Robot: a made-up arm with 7 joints. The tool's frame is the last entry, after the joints. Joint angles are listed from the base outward. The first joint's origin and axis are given. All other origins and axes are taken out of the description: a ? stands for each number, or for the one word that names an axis. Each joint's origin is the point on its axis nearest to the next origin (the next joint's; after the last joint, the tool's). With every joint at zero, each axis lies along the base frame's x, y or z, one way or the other. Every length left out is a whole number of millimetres.
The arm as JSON. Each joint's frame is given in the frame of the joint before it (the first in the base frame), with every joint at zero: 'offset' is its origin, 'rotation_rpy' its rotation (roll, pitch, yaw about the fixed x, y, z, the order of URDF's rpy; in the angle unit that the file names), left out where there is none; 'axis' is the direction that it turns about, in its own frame. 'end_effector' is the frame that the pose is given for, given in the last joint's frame.
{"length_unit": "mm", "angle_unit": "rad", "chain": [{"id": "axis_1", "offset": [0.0, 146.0, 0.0], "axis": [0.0, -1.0, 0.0]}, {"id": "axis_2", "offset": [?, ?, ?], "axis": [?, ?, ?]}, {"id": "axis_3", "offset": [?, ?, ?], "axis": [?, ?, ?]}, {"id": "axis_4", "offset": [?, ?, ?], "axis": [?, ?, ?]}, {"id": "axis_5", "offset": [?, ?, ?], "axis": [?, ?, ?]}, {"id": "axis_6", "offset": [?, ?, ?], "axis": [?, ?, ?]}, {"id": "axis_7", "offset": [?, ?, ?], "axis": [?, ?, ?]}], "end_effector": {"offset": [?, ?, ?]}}
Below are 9 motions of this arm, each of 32 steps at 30 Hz.
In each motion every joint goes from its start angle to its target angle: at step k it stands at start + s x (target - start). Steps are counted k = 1, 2, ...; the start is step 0. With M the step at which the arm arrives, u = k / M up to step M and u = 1 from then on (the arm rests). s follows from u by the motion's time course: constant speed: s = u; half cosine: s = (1 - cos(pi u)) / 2; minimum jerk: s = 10 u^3 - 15 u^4 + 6 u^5.
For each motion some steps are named. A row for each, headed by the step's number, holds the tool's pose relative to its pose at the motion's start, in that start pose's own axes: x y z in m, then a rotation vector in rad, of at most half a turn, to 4 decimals.
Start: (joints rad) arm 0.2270 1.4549 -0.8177 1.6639 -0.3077 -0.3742 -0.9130
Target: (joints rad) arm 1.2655 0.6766 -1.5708 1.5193 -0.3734 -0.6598 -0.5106
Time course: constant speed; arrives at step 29
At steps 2, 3, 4, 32:
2: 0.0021 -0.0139 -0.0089 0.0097 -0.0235 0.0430
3: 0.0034 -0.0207 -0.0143 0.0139 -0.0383 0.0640
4: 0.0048 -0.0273 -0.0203 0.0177 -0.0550 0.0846
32: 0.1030 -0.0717 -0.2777 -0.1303 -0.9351 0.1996

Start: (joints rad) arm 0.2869 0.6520 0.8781 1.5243 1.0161 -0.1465 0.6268
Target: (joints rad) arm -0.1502 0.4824 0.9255 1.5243 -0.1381 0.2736 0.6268
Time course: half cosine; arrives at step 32
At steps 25, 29, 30, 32:
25: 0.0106 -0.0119 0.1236 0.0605 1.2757 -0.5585
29: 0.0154 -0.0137 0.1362 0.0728 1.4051 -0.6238
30: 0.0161 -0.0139 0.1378 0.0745 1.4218 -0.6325
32: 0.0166 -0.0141 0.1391 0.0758 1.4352 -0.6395

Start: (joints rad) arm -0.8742 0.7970 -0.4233 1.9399 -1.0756 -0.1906 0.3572
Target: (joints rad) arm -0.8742 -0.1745 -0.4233 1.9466 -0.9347 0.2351 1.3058
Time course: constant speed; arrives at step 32
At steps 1, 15, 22, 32:
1: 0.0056 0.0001 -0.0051 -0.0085 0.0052 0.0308
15: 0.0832 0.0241 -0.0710 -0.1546 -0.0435 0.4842
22: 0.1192 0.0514 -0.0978 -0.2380 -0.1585 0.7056
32: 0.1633 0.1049 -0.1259 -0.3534 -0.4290 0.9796

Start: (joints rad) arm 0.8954 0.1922 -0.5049 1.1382 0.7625 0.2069 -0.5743
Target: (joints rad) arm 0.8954 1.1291 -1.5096 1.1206 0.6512 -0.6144 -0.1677
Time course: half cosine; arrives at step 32
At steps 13, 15, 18, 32:
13: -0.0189 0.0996 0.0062 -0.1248 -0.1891 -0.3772
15: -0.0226 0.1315 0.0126 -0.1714 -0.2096 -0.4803
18: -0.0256 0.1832 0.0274 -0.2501 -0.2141 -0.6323
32: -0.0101 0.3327 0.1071 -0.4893 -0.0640 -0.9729

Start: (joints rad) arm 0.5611 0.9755 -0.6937 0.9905 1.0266 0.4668 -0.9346
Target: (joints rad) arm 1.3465 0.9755 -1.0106 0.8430 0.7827 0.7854 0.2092
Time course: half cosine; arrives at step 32
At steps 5, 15, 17, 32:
5: 0.0134 0.0013 0.0002 -0.0559 -0.0163 -0.0016
15: 0.1012 0.0226 0.0066 -0.4027 -0.1089 -0.0281
17: 0.1223 0.0313 0.0096 -0.4831 -0.1270 -0.0374
32: 0.2112 0.0884 0.0302 -0.8273 -0.1823 -0.0754

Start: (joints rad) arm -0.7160 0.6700 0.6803 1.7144 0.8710 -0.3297 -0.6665
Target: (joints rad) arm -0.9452 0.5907 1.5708 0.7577 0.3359 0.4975 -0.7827
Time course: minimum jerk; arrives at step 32
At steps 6, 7, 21, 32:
6: 0.0002 0.0137 -0.0064 0.0582 0.0069 -0.0713
7: 0.0005 0.0208 -0.0093 0.0884 0.0115 -0.1065
21: 0.0489 0.2412 -0.0038 1.1167 0.4339 -0.8444
32: 0.0704 0.3007 0.0347 1.4617 0.6961 -0.9354

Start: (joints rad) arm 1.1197 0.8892 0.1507 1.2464 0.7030 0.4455 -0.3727
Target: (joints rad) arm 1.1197 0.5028 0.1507 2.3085 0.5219 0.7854 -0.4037
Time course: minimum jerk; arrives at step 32
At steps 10, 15, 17, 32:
10: 0.0104 -0.0359 0.0277 -0.1227 -0.0739 -0.0002
15: 0.0254 -0.0752 0.0784 -0.2769 -0.1994 0.0125
17: 0.0312 -0.0873 0.1041 -0.3357 -0.2616 0.0237
32: 0.0427 -0.1036 0.2092 -0.4970 -0.5220 0.1012

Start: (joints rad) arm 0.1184 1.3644 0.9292 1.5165 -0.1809 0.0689 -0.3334
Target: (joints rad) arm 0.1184 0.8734 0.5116 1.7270 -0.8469 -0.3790 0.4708
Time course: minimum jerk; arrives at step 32
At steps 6, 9, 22, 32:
6: -0.0009 -0.0069 0.0088 -0.0604 -0.0228 -0.0139
9: -0.0017 -0.0194 0.0253 -0.1735 -0.0652 -0.0386
22: 0.0258 -0.0977 0.1549 -1.0162 -0.4248 -0.2041
32: 0.0429 -0.1126 0.1884 -1.2190 -0.5387 -0.2539

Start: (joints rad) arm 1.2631 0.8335 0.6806 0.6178 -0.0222 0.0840 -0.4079
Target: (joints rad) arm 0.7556 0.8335 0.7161 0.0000 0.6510 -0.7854 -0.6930
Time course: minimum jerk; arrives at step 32
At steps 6, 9, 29, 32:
6: -0.0130 0.0033 0.0002 0.0121 0.0059 0.0118
9: -0.0369 0.0108 0.0012 0.0412 0.0172 0.0334
29: -0.2161 0.1640 0.0520 0.6921 -0.0103 0.1085
32: -0.2171 0.1658 0.0527 0.6995 -0.0126 0.1076

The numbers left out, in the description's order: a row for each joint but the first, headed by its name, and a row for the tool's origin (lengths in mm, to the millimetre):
axis_2: xyz 0.0 0.0 0.0, axis 1.0 0.0 0.0
axis_3: xyz 0.0 0.0 -313.0, axis 0.0 0.0 1.0
axis_4: xyz 0.0 0.0 0.0, axis 0.0 -1.0 0.0
axis_5: xyz 0.0 0.0 -221.0, axis 0.0 0.0 1.0
axis_6: xyz 0.0 0.0 0.0, axis 0.0 1.0 0.0
axis_7: xyz 0.0 0.0 0.0, axis -1.0 0.0 0.0
tool: xyz 0.0 0.0 0.0

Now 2 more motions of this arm.
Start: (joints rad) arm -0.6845 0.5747 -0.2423 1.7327 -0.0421 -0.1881 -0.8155
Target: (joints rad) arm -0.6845 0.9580 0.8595 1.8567 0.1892 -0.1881 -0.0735
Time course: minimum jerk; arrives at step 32
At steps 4, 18, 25, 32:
4: 0.0001 0.0041 -0.0037 0.0033 -0.0058 -0.0056
18: 0.0566 0.1671 -0.1088 0.1032 -0.2802 -0.2182
25: 0.1193 0.2441 -0.1300 0.1334 -0.4586 -0.3454
32: 0.1361 0.2602 -0.1312 0.1386 -0.5029 -0.3785

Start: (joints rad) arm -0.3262 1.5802 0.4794 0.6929 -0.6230 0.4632 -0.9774
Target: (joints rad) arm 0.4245 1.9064 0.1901 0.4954 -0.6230 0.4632 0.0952
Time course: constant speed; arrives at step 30
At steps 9, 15, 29, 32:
9: -0.0343 0.0144 -0.0529 -0.2441 0.1502 -0.0198
15: -0.0684 0.0254 -0.0813 -0.4128 0.2631 -0.0165
29: -0.1752 0.0537 -0.1140 -0.8238 0.5625 0.0659
32: -0.1839 0.0557 -0.1142 -0.8539 0.5855 0.0768

